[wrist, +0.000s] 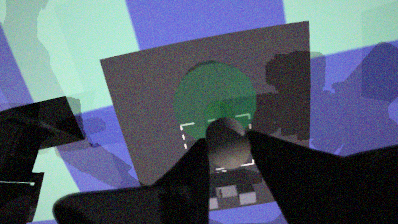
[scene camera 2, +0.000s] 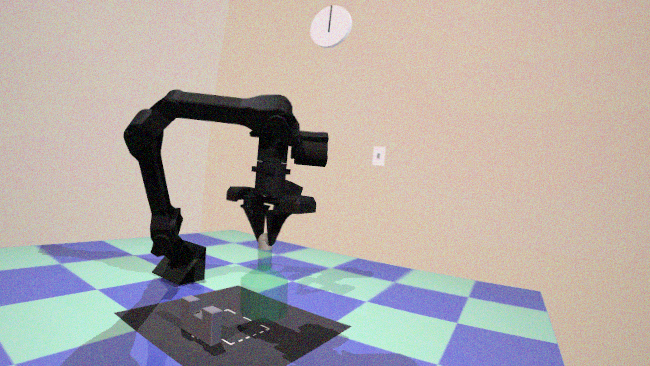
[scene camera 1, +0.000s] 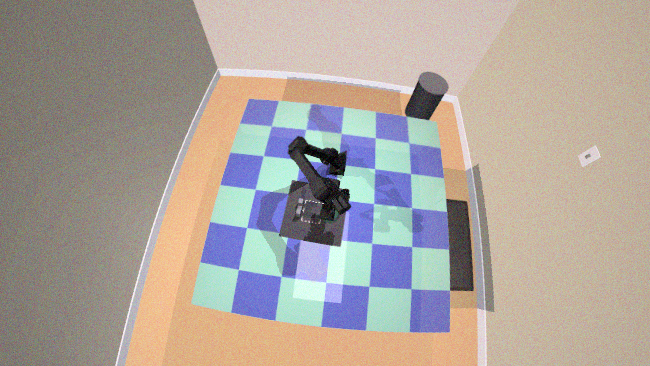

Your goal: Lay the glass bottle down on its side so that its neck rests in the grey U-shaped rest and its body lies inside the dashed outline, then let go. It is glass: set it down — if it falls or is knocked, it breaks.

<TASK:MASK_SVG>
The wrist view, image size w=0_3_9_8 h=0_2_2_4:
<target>my gripper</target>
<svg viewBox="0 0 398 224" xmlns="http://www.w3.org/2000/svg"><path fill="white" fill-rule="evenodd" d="M206 139L198 139L185 155L152 185L77 192L62 196L53 204L52 214L58 224L209 224L210 165ZM247 132L251 147L250 152L254 162L288 224L398 224L398 144L347 156L339 156L300 146L253 130Z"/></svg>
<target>green glass bottle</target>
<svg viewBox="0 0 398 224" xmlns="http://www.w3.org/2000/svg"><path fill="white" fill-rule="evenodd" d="M202 61L187 71L176 88L173 101L175 117L187 134L197 140L200 138L206 139L207 152L213 163L225 169L234 169L244 164L250 154L250 141L245 129L250 125L256 110L256 91L249 77L236 67L216 61Z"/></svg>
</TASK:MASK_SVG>
